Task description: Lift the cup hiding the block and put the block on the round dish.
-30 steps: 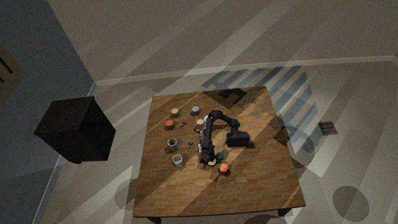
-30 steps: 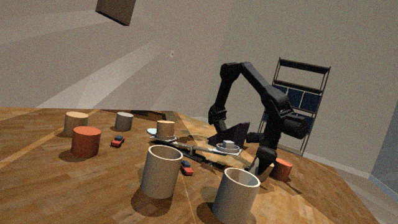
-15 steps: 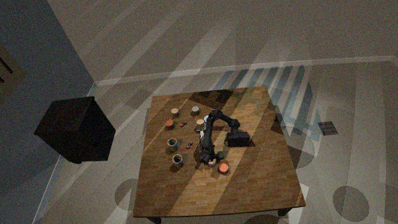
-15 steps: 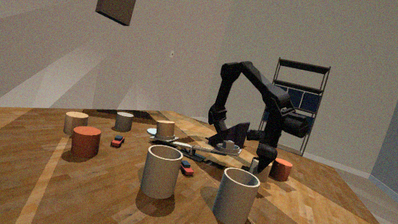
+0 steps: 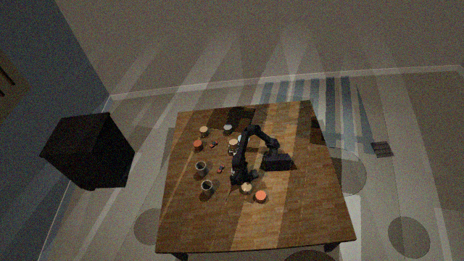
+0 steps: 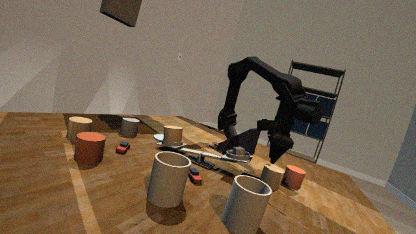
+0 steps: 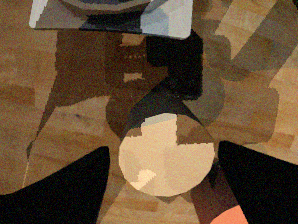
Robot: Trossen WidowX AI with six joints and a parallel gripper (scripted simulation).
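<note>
Right now my gripper tip is 10 mm short of the round pale dish, 460 mm to the left of it and 80 mm above it. The rest, counted from my gripper tip: balance beam 70 mm ahead, 220 mm to the right, 50 mm below; then grey cup 130 mm ahead, 540 mm to the right, 50 mm below.
</note>
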